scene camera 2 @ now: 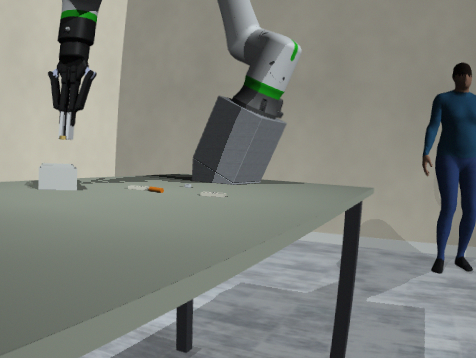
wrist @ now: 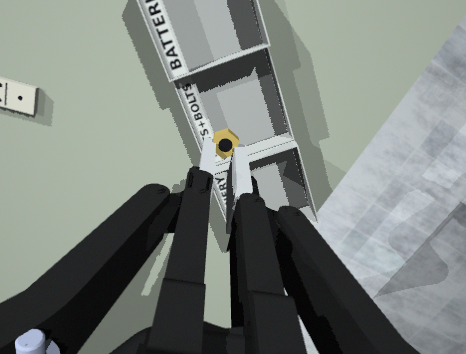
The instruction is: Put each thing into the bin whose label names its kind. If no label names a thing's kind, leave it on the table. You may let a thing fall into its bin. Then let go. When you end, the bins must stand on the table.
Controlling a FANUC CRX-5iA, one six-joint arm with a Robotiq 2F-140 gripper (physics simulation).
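Frame: origin at the arm's base, x ahead, y left, z up, level; metres.
Seen in the pictures: gripper, between the fingertips: (scene camera 2: 65,139) (wrist: 221,159); arm's base, origin of its link: (scene camera 2: 253,109).
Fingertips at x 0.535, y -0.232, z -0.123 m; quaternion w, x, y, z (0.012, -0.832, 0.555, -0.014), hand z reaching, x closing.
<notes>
Pixels of each thing's top centre, then the offset from my fingertips to it. "pt": a spot on its surface instead. Level surfaces: height alone.
- brass hex nut, centre of its top: (wrist: 225,145) (scene camera 2: 63,135) dx +0.012, dy +0.005, dz +0.008 m
- middle bin, centre of its top: (wrist: 236,114) (scene camera 2: 57,165) dx +0.021, dy -0.002, dz -0.063 m
- third bin, a spot on its surface: (wrist: 221,186) pt dx -0.042, dy -0.029, dz -0.068 m
- pale box, a spot on its surface: (scene camera 2: 57,177) pt dx +0.097, dy +0.098, dz -0.083 m
- white domino, centre of its top: (wrist: 5,94) (scene camera 2: 139,186) dx -0.085, dy +0.175, dz -0.103 m
- table, height of its surface: dz -0.110 m
- orange cylinder, centre of its top: (scene camera 2: 155,187) dx -0.072, dy +0.234, dz -0.099 m
- small pale thing, centre of its top: (scene camera 2: 187,184) dx -0.240, dy +0.202, dz -0.101 m
My gripper (scene camera 2: 66,134) (wrist: 221,159) is shut on a brass hex nut (scene camera 2: 62,137) (wrist: 225,133), held well above the bins. In the wrist view the nut overlaps the label side of the middle bin (wrist: 270,90), near its lower corner, and hides part of its label, "...S+BOLTS". The bin marked "BATTERI..." (wrist: 166,37) is above it. The third bin (wrist: 221,186), label ending "...ERY", is below, partly behind my fingers. The bins show end-on as a pale box (scene camera 2: 57,177) in the scene view. A white domino (wrist: 21,97) lies left in the wrist view.
On the table (scene camera 2: 150,230) in the scene view lie an orange cylinder (scene camera 2: 156,189) beside a white flat piece (scene camera 2: 138,188), a small pale thing (scene camera 2: 188,185) and another white flat piece (scene camera 2: 213,194). The grey robot base (scene camera 2: 240,145) stands behind. A person (scene camera 2: 457,125) stands at the right.
</notes>
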